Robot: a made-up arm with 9 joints.
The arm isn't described. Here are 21 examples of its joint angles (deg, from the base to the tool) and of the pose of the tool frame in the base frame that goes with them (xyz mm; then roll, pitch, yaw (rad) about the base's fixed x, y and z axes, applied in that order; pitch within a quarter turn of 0, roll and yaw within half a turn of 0).
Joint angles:
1: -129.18 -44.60 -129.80 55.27 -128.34 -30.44 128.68 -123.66 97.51
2: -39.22 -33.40 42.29 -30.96 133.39 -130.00 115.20 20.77 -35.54
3: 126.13 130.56 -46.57 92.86 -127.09 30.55 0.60 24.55 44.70
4: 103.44 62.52 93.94 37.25 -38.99 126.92 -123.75 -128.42 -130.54
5: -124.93 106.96 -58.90 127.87 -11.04 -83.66 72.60 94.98 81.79
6: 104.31 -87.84 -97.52 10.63 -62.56 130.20 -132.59 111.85 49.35
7: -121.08 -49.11 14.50 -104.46 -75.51 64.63 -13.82 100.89 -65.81
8: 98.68 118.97 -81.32 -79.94 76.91 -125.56 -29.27 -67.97 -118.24
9: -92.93 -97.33 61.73 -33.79 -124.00 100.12 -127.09 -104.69 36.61
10: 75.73 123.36 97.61 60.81 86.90 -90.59 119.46 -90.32 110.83
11: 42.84 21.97 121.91 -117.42 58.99 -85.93 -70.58 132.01 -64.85
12: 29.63 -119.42 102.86 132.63 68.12 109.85 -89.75 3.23 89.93
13: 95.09 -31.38 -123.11 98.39 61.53 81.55 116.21 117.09 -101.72
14: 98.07 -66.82 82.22 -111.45 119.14 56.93 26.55 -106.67 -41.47
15: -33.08 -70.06 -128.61 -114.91 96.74 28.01 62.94 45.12 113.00
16: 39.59 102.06 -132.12 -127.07 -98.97 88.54 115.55 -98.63 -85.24
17: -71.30 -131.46 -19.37 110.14 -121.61 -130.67 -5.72 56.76 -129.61
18: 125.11 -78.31 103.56 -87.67 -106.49 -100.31 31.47 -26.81 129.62
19: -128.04 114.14 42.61 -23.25 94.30 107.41 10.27 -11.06 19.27
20: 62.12 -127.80 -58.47 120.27 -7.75 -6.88 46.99 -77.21 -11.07
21: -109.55 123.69 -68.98 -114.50 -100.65 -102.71 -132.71 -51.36 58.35
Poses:
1: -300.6 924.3 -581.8 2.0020 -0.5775 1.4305
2: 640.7 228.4 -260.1 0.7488 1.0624 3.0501
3: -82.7 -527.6 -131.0 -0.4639 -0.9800 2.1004
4: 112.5 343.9 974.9 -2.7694 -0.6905 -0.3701
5: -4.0 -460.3 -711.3 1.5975 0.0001 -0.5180
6: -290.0 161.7 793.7 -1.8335 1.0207 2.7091
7: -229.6 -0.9 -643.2 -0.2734 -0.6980 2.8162
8: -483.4 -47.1 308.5 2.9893 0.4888 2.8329
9: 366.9 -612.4 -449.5 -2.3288 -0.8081 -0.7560
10: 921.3 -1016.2 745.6 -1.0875 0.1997 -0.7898
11: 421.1 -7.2 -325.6 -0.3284 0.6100 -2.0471
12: 50.5 -647.5 390.9 -0.5506 -0.2206 0.9079
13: 314.2 -138.6 67.6 -1.7123 -0.4705 -1.3964
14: -382.4 259.4 946.1 -0.6469 -1.1247 -0.6676
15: -122.1 -714.3 -976.1 1.4592 -0.5043 -2.8647
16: 133.8 -442.8 859.2 2.0138 -0.6927 -2.3724
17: -132.8 -217.6 -268.8 0.8406 -0.9472 -2.1146
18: -71.0 -499.7 301.1 0.9861 -0.9598 -1.5288
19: -532.3 -462.5 -646.2 2.2990 -0.4791 -1.8377
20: 35.2 -827.3 32.1 -1.1283 1.0340 -1.9917
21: -605.3 -510.9 266.8 0.7544 -1.1515 -2.2935
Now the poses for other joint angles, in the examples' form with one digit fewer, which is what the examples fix.
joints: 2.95 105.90 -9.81 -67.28 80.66 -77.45 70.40 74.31 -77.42
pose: 439 22 -204 -2.544 0.327 -1.505
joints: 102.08 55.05 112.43 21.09 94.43 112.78 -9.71 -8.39 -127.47
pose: 220 123 771 2.376 -0.301 -1.138
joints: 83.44 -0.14 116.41 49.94 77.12 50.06 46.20 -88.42 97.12
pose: -745 686 226 -0.119 0.262 -2.677
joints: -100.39 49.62 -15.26 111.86 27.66 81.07 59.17 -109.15 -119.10
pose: 457 -662 384 1.718 -0.619 -1.775
